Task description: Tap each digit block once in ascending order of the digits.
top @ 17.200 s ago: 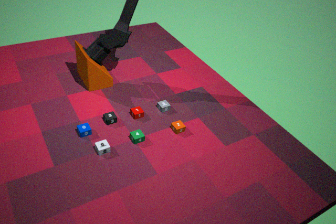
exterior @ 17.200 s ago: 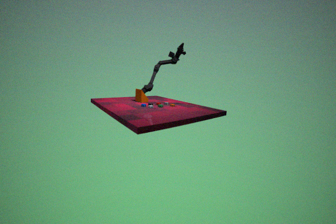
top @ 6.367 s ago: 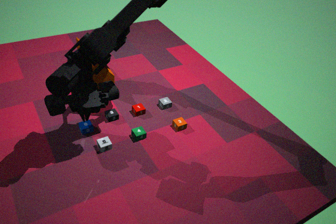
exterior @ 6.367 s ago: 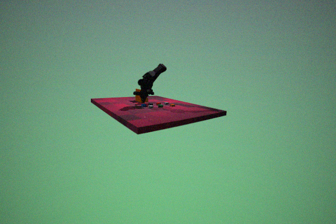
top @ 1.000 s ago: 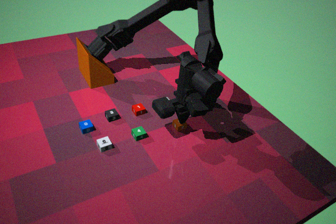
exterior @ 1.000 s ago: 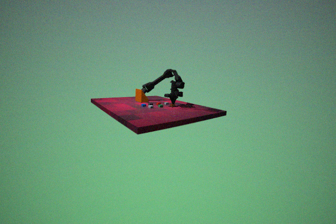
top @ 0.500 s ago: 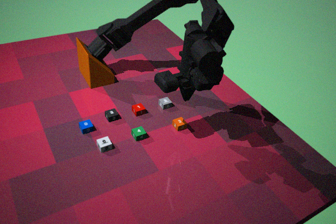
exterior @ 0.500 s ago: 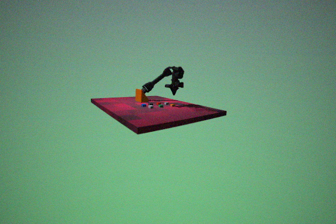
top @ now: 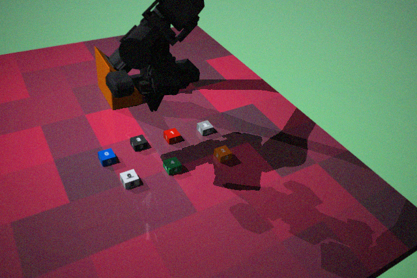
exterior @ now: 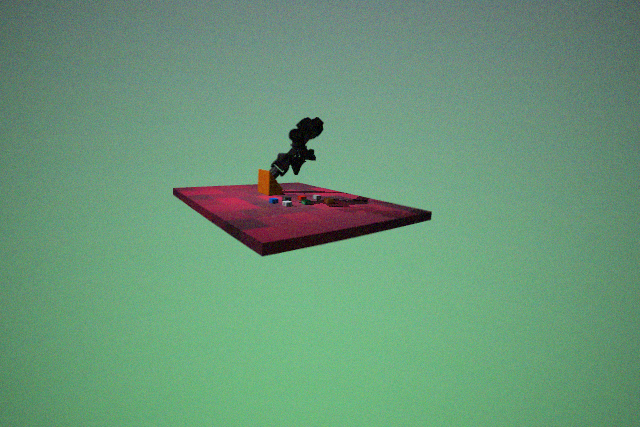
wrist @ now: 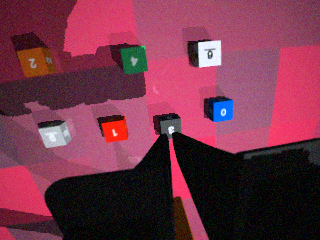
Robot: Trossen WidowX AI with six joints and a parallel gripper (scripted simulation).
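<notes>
Right now the black block 3 is 120 mm below my gripper tip, 40 mm behind it and 20 mm to the right of it. Also, from my gripper tip: red block 1 (120 mm below, 70 mm to the left, 30 mm behind); then white block (120 mm below, 90 mm to the right, 50 mm ahead); then green block 4 (120 mm below, 60 mm ahead, 20 mm to the left).
</notes>
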